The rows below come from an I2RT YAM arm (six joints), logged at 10 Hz.
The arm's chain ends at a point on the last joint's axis. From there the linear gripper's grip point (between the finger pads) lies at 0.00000 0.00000 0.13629 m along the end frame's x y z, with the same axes.
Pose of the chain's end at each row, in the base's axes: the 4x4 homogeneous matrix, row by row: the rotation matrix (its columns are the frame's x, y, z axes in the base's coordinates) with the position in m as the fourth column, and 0 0 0 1 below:
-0.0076 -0.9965 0.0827 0.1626; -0.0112 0.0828 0.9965 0.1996; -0.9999 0.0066 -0.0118 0.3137; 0 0 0 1
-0.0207 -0.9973 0.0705 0.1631; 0.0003 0.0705 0.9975 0.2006; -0.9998 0.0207 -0.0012 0.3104; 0 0 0 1
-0.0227 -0.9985 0.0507 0.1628; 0.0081 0.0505 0.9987 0.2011; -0.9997 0.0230 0.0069 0.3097; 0 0 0 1
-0.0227 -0.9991 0.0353 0.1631; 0.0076 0.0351 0.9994 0.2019; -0.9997 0.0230 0.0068 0.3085; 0 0 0 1
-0.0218 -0.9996 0.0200 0.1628; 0.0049 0.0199 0.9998 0.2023; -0.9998 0.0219 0.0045 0.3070; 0 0 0 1
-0.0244 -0.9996 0.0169 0.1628; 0.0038 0.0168 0.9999 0.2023; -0.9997 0.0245 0.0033 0.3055; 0 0 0 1
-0.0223 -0.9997 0.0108 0.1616; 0.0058 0.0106 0.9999 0.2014; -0.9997 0.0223 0.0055 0.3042; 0 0 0 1
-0.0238 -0.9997 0.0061 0.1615; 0.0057 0.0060 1.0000 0.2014; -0.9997 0.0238 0.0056 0.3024; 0 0 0 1
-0.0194 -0.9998 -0.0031 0.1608; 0.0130 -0.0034 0.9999 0.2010; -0.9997 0.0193 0.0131 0.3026; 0 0 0 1
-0.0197 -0.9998 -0.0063 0.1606; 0.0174 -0.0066 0.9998 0.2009; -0.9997 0.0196 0.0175 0.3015; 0 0 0 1
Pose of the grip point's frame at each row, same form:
-0.0076 -0.9965 0.0827 0.1739; -0.0112 0.0828 0.9965 0.3354; -0.9999 0.0066 -0.0118 0.3121; 0 0 0 1
-0.0207 -0.9973 0.0705 0.1727; 0.0003 0.0705 0.9975 0.3365; -0.9998 0.0207 -0.0012 0.3102; 0 0 0 1
-0.0227 -0.9985 0.0507 0.1697; 0.0081 0.0505 0.9987 0.3372; -0.9997 0.0230 0.0069 0.3106; 0 0 0 1
-0.0227 -0.9991 0.0353 0.1679; 0.0076 0.0351 0.9994 0.3381; -0.9997 0.0230 0.0068 0.3094; 0 0 0 1
-0.0218 -0.9996 0.0200 0.1655; 0.0049 0.0199 0.9998 0.3386; -0.9998 0.0219 0.0045 0.3076; 0 0 0 1
-0.0244 -0.9996 0.0169 0.1651; 0.0038 0.0168 0.9999 0.3386; -0.9997 0.0245 0.0033 0.3059; 0 0 0 1
-0.0223 -0.9997 0.0108 0.1631; 0.0058 0.0106 0.9999 0.3377; -0.9997 0.0223 0.0055 0.3049; 0 0 0 1
-0.0238 -0.9997 0.0061 0.1623; 0.0057 0.0060 1.0000 0.3377; -0.9997 0.0238 0.0056 0.3032; 0 0 0 1
-0.0194 -0.9998 -0.0031 0.1604; 0.0130 -0.0034 0.9999 0.3373; -0.9997 0.0193 0.0131 0.3044; 0 0 0 1
-0.0197 -0.9998 -0.0063 0.1597; 0.0174 -0.0066 0.9998 0.3372; -0.9997 0.0196 0.0175 0.3039; 0 0 0 1

